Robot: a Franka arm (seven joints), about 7 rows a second.
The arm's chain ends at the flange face. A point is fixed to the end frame.
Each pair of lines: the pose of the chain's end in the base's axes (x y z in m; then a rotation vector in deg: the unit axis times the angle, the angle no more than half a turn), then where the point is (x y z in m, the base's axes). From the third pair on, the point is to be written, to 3 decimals.
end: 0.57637 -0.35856 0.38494 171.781 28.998 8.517
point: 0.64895 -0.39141 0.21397
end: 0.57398 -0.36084 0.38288 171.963 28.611 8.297
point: 0.64595 -0.39375 0.21166
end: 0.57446 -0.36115 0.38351 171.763 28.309 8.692
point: 0.647 -0.395 0.213
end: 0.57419 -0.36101 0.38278 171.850 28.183 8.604
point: 0.647 -0.395 0.212
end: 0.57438 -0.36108 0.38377 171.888 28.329 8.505
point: 0.647 -0.394 0.213
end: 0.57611 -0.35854 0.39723 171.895 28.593 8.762
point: 0.649 -0.391 0.226
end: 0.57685 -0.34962 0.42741 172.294 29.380 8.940
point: 0.650 -0.380 0.256
